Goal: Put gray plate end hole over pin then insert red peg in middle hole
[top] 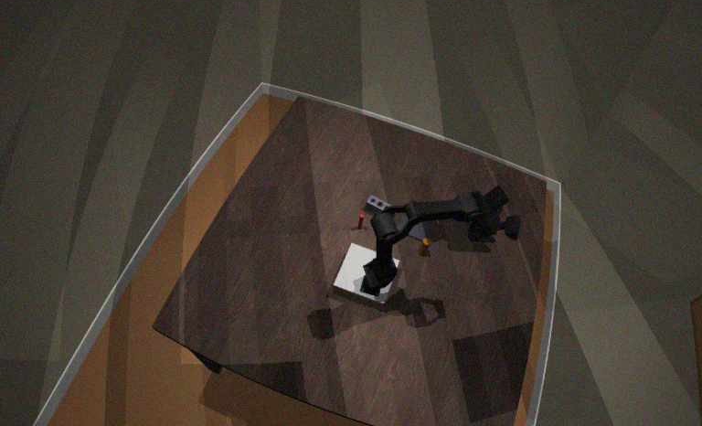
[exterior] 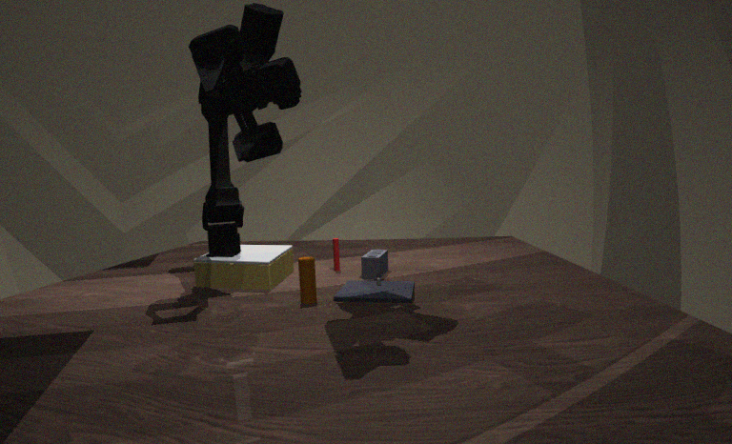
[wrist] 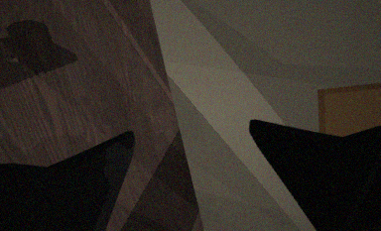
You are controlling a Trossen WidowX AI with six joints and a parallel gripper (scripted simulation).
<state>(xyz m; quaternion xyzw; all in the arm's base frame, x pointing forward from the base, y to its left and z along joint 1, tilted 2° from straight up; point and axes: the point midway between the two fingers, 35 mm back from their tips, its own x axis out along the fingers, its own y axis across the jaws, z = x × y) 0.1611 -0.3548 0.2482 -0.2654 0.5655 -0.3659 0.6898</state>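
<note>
My gripper tip is now 18 cm short of the gray plate, 44 cm to the right of it and 24 cm above it. Also, from my gripper tip: red peg (8 cm ahead, 49 cm to the left, 24 cm below); orange cylinder (5 cm ahead, 24 cm to the left, 24 cm below); dark base (18 cm ahead, 30 cm to the left, 27 cm below).
</note>
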